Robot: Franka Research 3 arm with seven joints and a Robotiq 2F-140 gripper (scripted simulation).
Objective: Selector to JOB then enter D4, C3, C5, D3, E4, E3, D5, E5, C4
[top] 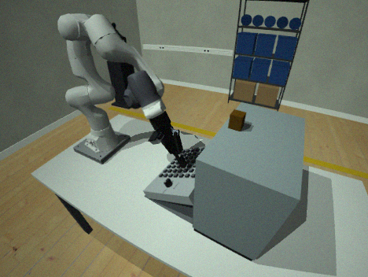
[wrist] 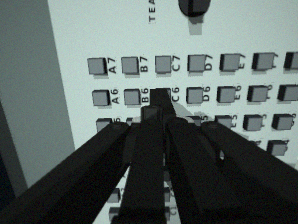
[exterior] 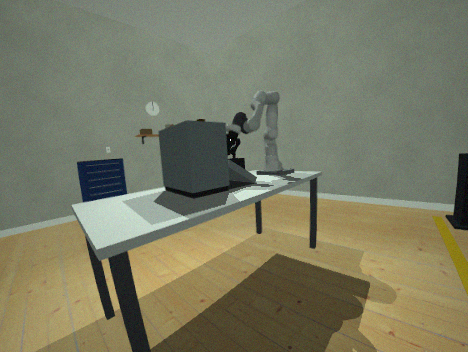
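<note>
My hand is 3 cm short of the key, 6 cm to the right of it and 5 cm above it. The rest, counted from my hand: selector knob: 2 cm behind, 10 cm to the right, 6 cm below.
</note>
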